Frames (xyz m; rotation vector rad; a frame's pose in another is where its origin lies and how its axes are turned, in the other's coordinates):
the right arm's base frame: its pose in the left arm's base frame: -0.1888 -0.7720 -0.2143 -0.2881 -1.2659 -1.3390
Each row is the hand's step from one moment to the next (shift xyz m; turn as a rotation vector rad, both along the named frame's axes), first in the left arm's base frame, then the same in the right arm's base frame.
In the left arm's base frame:
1: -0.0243 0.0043 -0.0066 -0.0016 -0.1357 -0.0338
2: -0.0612 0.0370 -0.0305 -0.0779 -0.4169 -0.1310
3: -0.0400 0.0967 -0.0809 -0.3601 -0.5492 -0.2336
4: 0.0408 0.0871 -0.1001 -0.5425 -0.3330 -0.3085
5: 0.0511 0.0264 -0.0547 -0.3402 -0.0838 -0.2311
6: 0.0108 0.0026 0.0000 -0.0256 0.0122 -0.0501
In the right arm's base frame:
1: -0.0013 -0.0218 0.0132 0.0485 -0.0589 -0.1172
2: -0.0287 -0.0537 0.0483 0.1464 -0.2539 -0.3334
3: -0.1071 -0.0424 0.0650 0.2113 -0.5756 -0.3316
4: -0.1380 0.0119 0.0094 0.0799 -0.6958 -0.0994
5: -0.0712 0.0238 -0.0259 -0.0487 -0.4164 0.0206
6: -0.0042 0.0097 -0.0035 -0.0398 -0.0414 0.0037

